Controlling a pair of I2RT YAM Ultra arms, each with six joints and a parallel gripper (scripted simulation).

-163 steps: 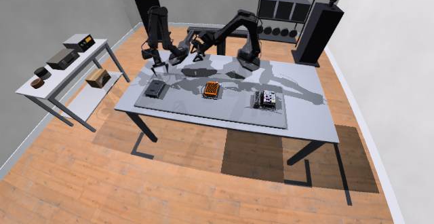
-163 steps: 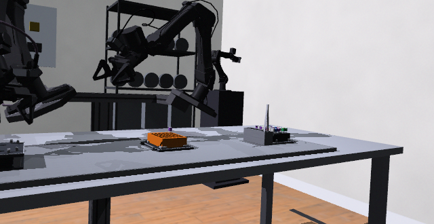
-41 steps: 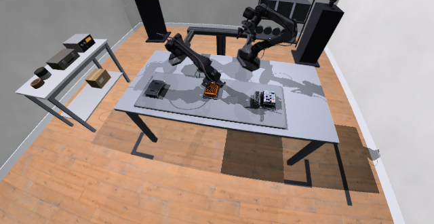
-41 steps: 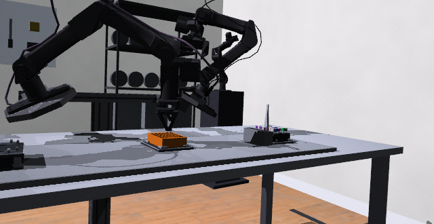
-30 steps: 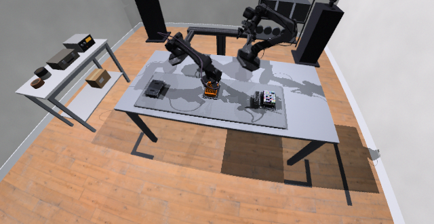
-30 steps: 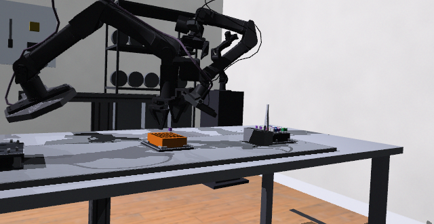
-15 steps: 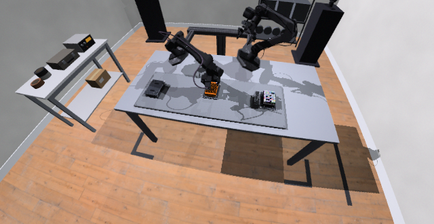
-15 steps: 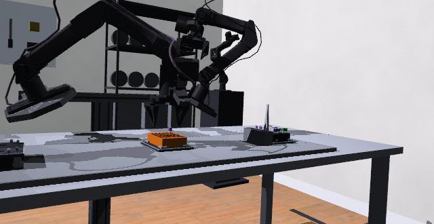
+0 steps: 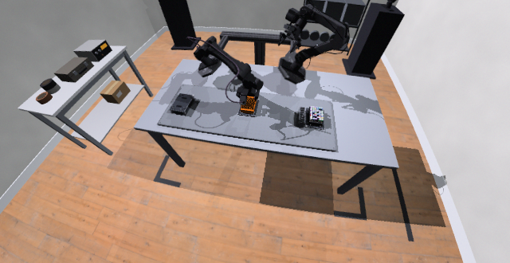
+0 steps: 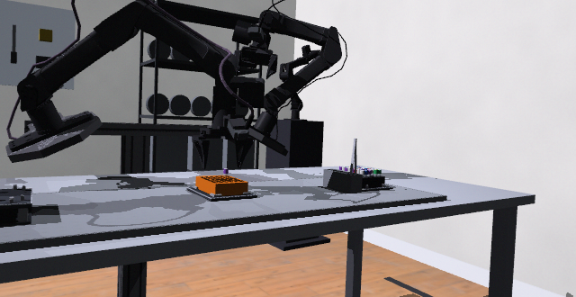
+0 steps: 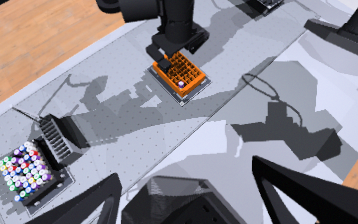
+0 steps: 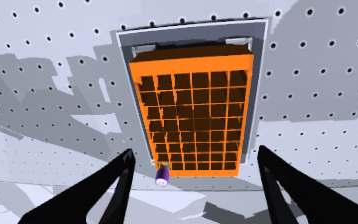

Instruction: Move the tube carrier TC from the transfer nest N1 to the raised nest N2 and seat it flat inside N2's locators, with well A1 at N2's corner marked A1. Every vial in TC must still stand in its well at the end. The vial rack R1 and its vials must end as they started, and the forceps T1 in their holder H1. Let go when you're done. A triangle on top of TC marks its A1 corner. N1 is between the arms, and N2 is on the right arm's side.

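Now: right hand 5 cm above the orange tube carrier TC. Also, from my right hand: holder H1: 35 cm to the left, 7 cm ahead, 6 cm below; transfer nest N1: 7 cm below; A1 mark: 41 cm to the right, 4 cm below, 3 cm behind.
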